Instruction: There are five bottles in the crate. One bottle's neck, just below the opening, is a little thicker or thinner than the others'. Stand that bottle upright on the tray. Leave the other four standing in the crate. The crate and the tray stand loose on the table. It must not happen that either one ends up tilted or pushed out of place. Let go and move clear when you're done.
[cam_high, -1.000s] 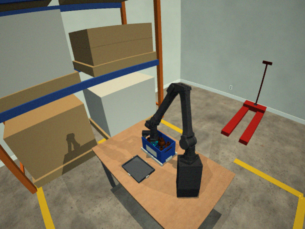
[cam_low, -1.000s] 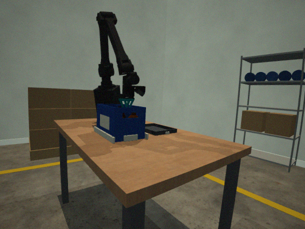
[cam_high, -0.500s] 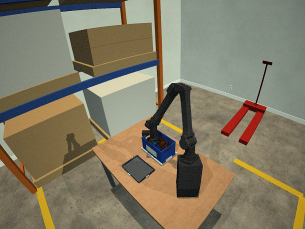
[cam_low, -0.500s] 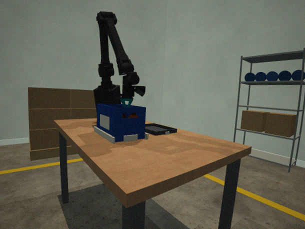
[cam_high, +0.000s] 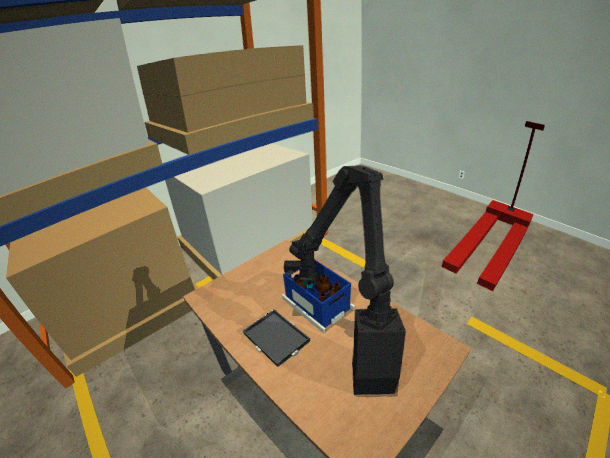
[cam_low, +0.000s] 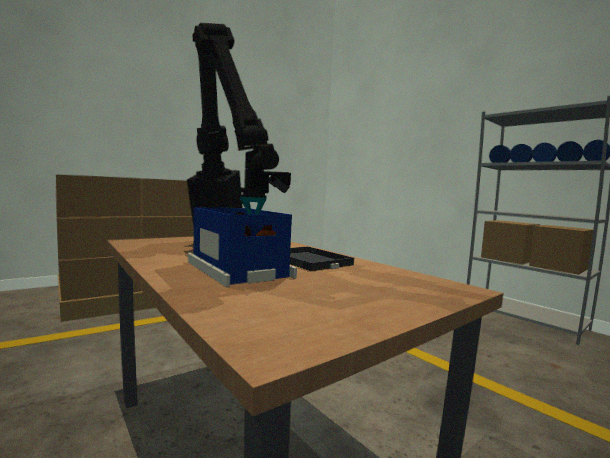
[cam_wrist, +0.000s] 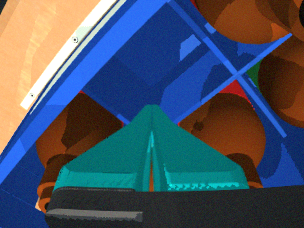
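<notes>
My gripper is now 7 cm above the crate, 4 cm to the left of it and 1 cm past it. The rest, counted from my hand: bottle (9 cm ahead, 6 cm below, 1 cm to the right); dark tray (24 cm to the left, 14 cm below).
</notes>
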